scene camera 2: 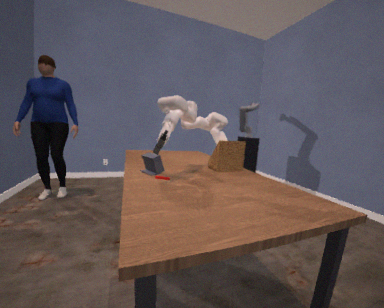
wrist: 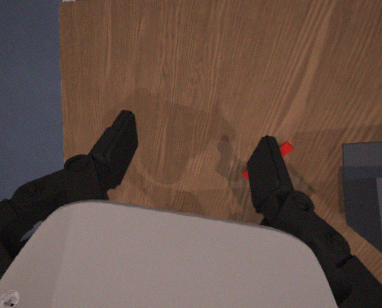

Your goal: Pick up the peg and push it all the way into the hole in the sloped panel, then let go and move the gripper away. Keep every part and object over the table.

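Frame: origin at the arm's base, x ahead, y left, z up, level; centimetres.
Seen in the pictures: gripper, fingertip midpoint: (scene camera 2: 157,150) (wrist: 196,139); arm's base at its link origin: (scene camera 2: 225,151).
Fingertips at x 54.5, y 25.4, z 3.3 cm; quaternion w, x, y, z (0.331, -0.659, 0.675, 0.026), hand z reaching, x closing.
Pixels of each thing's top centre, then the offset from my fingertips to it. Level surfaces: height alone.
- red peg at its top centre: (wrist: 265,162) (scene camera 2: 162,176) dx -4.2, dy -4.6, dz -15.6 cm
- grey sloped panel at its top centre: (scene camera 2: 152,153) dx +0.1, dy -19.9, dz -4.8 cm
- wooden table at its surface level: dz -16.8 cm
The red peg (scene camera 2: 162,178) (wrist: 286,149) lies on the table in front of the grey sloped panel. In the wrist view the right finger covers its middle, and both ends show. The grey sloped panel (scene camera 2: 153,164) (wrist: 361,154) stands on its base near the table's left side in the scene view. It is partly cut off at the right edge of the wrist view. Its hole cannot be made out. My gripper (scene camera 2: 158,150) (wrist: 196,139) is open and empty, above the table. In the wrist view the peg and the panel are to the right of the space between the fingers.
A brown block with a slanted side (scene camera 2: 230,156) stands on the wooden table (scene camera 2: 210,210) (wrist: 175,60), right of the panel in the scene view. The table's edge shows at the left of the wrist view. A person (scene camera 2: 51,102) stands on the floor left of the table.
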